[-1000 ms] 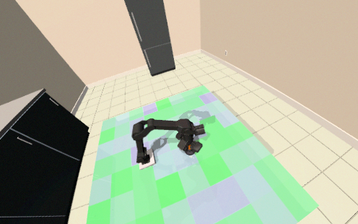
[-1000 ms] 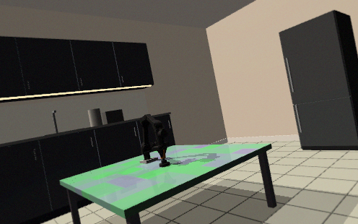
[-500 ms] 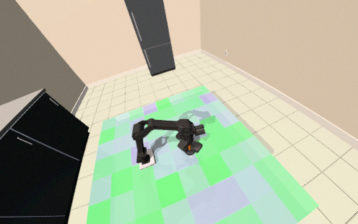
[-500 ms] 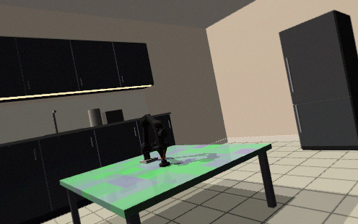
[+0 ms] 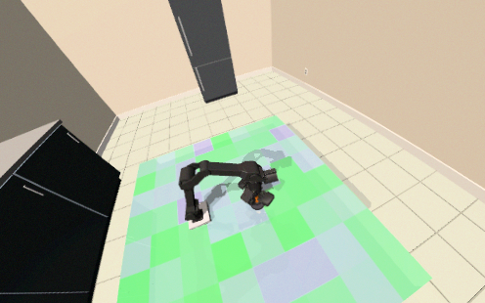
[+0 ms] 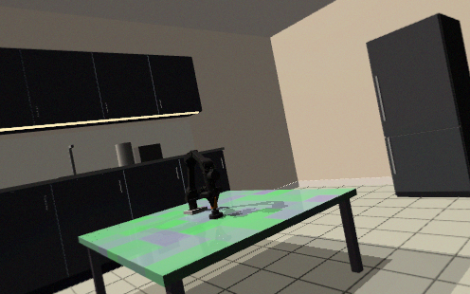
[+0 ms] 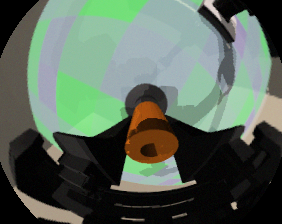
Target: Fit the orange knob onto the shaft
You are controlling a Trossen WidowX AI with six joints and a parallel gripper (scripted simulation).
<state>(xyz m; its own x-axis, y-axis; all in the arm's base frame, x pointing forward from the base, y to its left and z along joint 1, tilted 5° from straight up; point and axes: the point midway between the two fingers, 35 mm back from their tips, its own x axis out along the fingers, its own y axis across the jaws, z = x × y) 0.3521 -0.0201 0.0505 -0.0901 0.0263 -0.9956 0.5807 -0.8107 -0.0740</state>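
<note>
My gripper tip is 40 mm above the dark round pedestal. From my gripper tip the other things lie so: orange knob: 20 mm above.
</note>
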